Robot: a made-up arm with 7 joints.
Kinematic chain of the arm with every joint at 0, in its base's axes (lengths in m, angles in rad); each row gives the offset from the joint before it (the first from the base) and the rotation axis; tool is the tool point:
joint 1: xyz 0 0 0.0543 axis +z
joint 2: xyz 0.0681 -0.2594 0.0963 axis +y
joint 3: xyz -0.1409 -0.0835 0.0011 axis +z
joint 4: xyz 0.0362 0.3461 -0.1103 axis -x
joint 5: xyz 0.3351 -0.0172 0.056 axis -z
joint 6: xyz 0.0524 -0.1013 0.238 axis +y
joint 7: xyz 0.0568 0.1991 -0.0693 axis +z
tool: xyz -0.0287 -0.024 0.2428
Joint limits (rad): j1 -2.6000..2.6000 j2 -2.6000..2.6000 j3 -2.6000..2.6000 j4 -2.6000..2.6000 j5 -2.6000..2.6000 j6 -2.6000..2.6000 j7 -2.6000..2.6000
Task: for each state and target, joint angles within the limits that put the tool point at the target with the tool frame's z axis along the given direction. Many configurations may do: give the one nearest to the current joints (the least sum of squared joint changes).
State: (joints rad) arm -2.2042 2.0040 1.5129 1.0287 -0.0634 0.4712 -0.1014
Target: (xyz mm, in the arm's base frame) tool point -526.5 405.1 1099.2 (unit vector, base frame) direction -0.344 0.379 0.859
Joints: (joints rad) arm -1.5762 1.2934 2.2951 1.4763 -0.5409 0.4292 -0.1416
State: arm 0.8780 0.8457 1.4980 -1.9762 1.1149 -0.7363 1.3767
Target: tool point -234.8 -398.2 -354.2 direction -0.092 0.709 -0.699
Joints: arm 0.9762 0.0105 2.2859 -2.3343 1.1329 0.0030 1.5130
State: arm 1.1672 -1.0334 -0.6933 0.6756 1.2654 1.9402 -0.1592
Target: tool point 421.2 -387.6 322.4 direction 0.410 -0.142 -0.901
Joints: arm 1.1135 -1.7727 -0.8634 0.1569 1.8270 1.5940 -0.0698
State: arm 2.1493 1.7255 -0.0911 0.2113 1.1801 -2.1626 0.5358
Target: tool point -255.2 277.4 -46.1 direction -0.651 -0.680 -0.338
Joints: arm 1.9494 1.0347 -0.0261 0.1508 1.6446 -1.9543 0.5742
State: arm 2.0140 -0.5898 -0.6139 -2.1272 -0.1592 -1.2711 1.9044
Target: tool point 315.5 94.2 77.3 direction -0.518 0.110 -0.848
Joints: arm 1.1190 -0.7707 0.1063 -1.5879 -0.7041 -2.1830 2.0131
